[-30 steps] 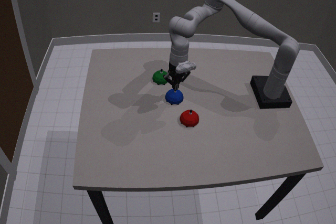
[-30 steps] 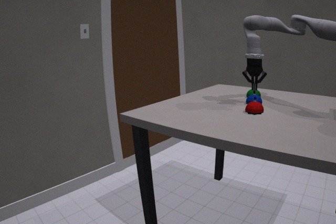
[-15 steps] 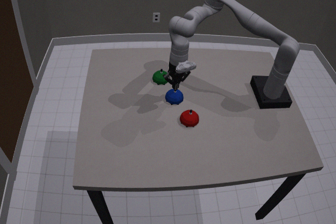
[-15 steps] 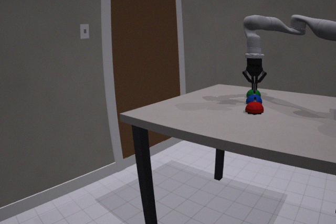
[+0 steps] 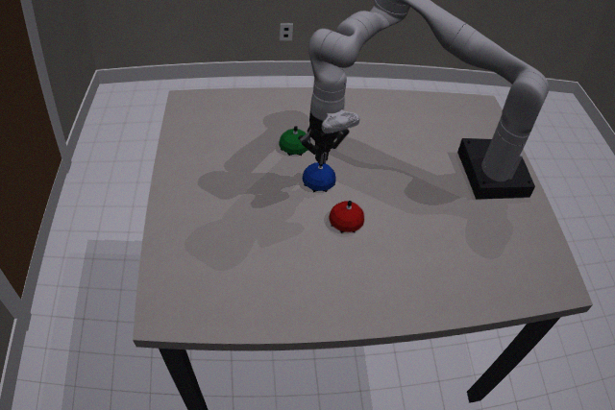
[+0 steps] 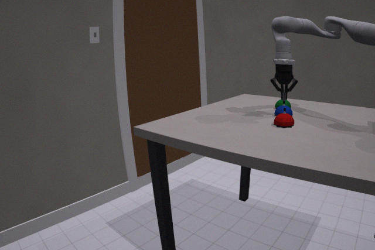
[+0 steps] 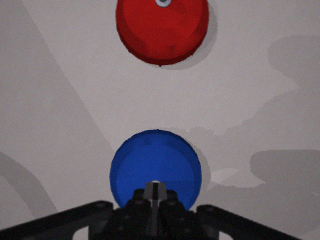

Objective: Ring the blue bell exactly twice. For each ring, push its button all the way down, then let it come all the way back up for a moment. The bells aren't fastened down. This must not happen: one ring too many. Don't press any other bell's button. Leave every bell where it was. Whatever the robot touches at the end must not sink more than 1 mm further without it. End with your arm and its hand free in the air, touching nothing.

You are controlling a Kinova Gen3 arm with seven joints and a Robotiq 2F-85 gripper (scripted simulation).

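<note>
Now: hand 40 mm above the blue bell. From my hand the other things lie so: red bell (70 mm behind, 120 mm to the left, 40 mm below); then green bell (70 mm ahead, 120 mm to the right, 40 mm below).
</note>
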